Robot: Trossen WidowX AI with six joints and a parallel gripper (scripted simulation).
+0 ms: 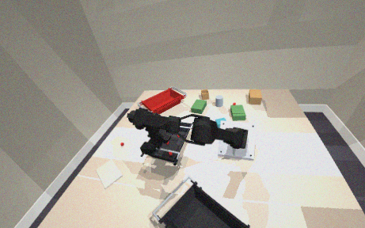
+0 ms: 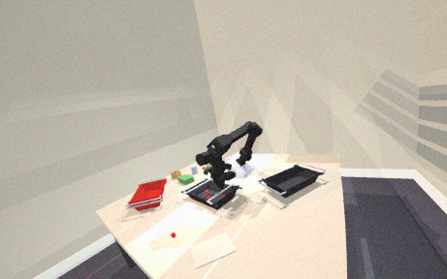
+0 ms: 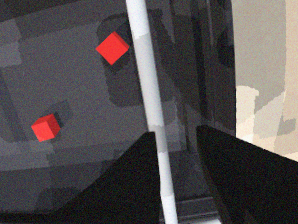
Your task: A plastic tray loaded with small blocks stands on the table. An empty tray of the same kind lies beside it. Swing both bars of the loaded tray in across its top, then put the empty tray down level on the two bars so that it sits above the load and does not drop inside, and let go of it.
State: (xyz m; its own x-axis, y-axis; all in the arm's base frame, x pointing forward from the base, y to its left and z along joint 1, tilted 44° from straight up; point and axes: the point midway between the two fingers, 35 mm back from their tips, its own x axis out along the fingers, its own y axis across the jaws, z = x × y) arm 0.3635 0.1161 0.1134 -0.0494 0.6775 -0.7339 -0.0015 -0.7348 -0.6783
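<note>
Now: gripper tip 310 mm past the black tray, 250 mm to the right of it and 40 mm above it. Round my gripper tip: grey cylinder: 550 mm to the right, 190 mm behind, 50 mm below; then white sheet: 250 mm ahead, 180 mm to the left, 90 mm below.
</note>
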